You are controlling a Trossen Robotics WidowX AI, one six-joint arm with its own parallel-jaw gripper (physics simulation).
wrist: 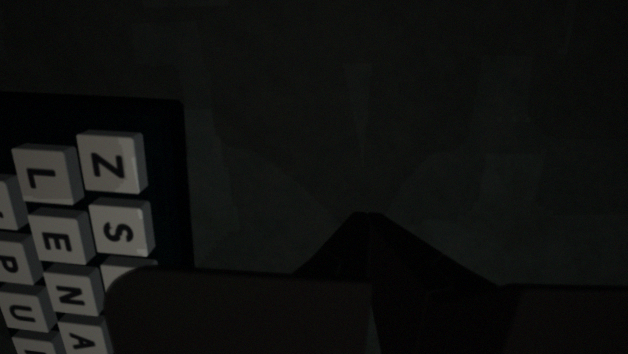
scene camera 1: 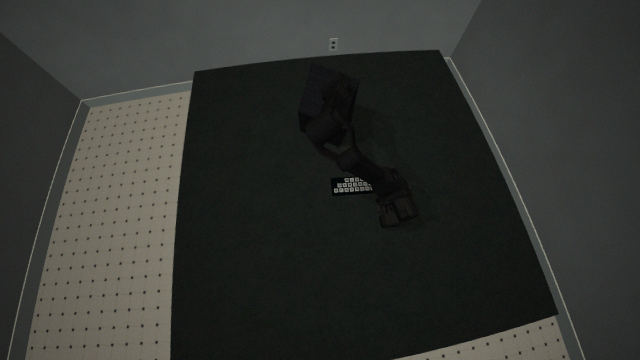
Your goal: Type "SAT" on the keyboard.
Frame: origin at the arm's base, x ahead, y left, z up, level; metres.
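Seen in the pictures: gripper, fingertip midpoint: (wrist: 365, 226) (scene camera 1: 379, 206); arm's base, origin of the base link: (scene camera 1: 341, 88).
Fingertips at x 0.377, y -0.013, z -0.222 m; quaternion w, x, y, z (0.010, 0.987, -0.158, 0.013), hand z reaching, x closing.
Pixels of each thing's top centre, then the offset from my fingertips to it. Level surfaces: height alone.
- black keyboard, middle of its top: (scene camera 1: 358, 184) dx -0.105, dy -0.031, dz +0.016 m
- S key, middle of its top: (wrist: 118, 231) dx -0.064, dy +0.025, dz +0.016 m
- Z key, middle of its top: (wrist: 107, 165) dx -0.057, dy +0.043, dz +0.016 m
- large dark table, its level: dz -0.001 m
The black keyboard (scene camera 1: 350, 185) (wrist: 170, 175) has white letter keys. The arm covers its right end in the scene view. In the wrist view it lies at the left, with the S key (wrist: 119, 231) below the Z key (wrist: 109, 166) and the A key (wrist: 82, 341) at the bottom edge. The T key does not show in the wrist view. My dark gripper (scene camera 1: 397, 211) (wrist: 365, 226) is shut and empty. In the wrist view its tips are off to the right of the keyboard, apart from the keys. A finger part hides some lower keys.
The keyboard lies on a large dark table (scene camera 1: 275, 260). The arm (scene camera 1: 350, 159) reaches across from its base (scene camera 1: 325, 95) near the back edge and casts a faint shadow. A wall outlet (scene camera 1: 333, 44) is behind the table. Pale dotted floor (scene camera 1: 115, 200) shows at the left.
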